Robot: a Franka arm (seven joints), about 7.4 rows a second.
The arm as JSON. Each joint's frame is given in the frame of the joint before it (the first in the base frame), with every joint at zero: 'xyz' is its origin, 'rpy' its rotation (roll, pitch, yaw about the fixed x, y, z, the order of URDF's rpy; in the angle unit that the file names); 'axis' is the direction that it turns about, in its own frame. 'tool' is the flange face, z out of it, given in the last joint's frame.
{
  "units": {
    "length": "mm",
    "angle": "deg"
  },
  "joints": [
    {
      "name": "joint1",
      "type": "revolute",
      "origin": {
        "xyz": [
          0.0,
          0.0,
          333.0
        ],
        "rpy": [
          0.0,
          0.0,
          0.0
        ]
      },
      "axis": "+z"
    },
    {
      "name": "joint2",
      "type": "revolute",
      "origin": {
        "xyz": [
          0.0,
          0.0,
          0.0
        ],
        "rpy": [
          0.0,
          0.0,
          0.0
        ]
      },
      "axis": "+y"
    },
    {
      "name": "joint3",
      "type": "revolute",
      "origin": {
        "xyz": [
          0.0,
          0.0,
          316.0
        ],
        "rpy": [
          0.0,
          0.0,
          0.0
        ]
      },
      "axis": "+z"
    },
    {
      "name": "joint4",
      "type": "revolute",
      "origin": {
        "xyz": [
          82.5,
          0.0,
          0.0
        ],
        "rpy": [
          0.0,
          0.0,
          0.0
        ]
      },
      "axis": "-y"
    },
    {
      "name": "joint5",
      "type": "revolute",
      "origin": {
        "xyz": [
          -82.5,
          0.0,
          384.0
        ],
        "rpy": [
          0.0,
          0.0,
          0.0
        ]
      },
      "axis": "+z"
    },
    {
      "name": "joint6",
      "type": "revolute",
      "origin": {
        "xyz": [
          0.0,
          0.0,
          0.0
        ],
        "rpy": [
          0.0,
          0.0,
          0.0
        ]
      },
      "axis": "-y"
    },
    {
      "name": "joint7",
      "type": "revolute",
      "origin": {
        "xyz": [
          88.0,
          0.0,
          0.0
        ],
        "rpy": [
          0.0,
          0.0,
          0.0
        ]
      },
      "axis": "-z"
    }
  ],
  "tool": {
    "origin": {
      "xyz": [
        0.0,
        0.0,
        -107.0
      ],
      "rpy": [
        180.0,
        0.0,
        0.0
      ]
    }
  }
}
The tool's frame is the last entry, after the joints.
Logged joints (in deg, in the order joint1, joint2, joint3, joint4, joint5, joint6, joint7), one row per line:
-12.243, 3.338, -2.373, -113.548, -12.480, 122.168, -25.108
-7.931, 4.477, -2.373, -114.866, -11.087, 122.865, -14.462
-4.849, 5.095, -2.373, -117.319, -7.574, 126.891, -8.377
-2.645, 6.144, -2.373, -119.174, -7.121, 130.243, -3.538
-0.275, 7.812, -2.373, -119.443, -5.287, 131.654, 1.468
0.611, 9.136, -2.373, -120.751, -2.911, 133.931, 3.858
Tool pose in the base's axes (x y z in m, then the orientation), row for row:
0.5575, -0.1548, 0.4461, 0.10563, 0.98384, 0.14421, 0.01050
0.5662, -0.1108, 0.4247, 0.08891, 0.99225, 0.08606, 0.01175
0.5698, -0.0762, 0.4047, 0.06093, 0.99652, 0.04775, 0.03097
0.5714, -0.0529, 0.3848, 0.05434, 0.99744, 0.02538, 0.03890
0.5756, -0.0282, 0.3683, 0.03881, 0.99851, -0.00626, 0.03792
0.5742, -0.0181, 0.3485, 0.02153, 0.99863, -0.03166, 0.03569
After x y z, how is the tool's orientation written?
As a quaternion, w x y z.
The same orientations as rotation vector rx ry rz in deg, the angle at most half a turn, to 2 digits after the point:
166.09, 24.35, 1.77
169.15, 14.67, 2.00
172.73, 8.28, 5.37
173.58, 4.42, 6.77
175.42, -1.10, 6.66
177.33, -5.62, 6.34

